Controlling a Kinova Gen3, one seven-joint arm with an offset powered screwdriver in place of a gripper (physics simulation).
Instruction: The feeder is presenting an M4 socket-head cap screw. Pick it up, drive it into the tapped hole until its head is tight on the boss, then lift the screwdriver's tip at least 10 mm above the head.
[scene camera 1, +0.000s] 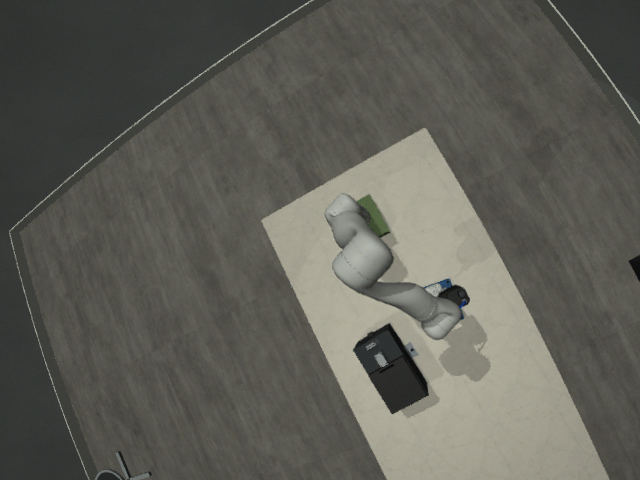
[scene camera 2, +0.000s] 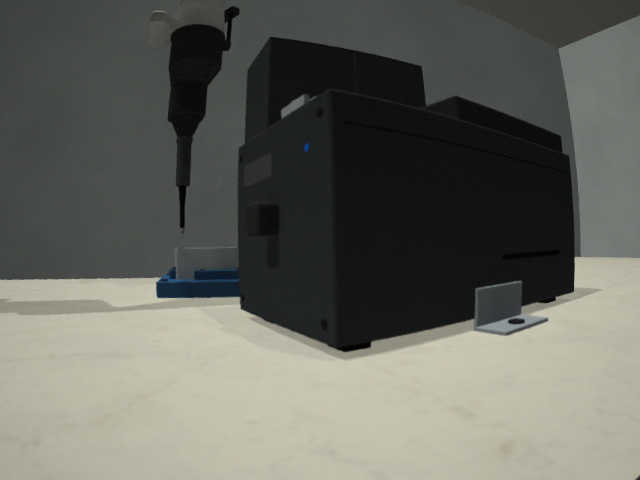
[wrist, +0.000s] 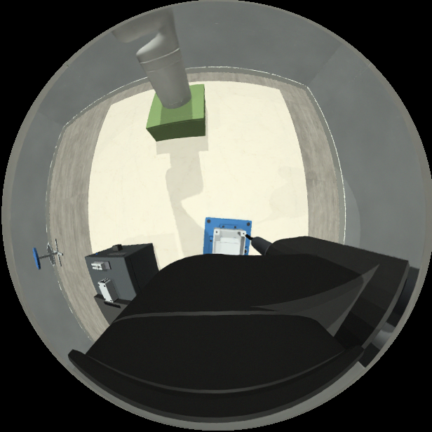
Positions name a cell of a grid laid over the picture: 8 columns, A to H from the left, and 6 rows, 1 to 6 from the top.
Labels:
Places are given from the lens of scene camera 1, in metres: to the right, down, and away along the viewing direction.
black screw feeder (scene camera 1: E5): 0.27, 0.41, 1.20

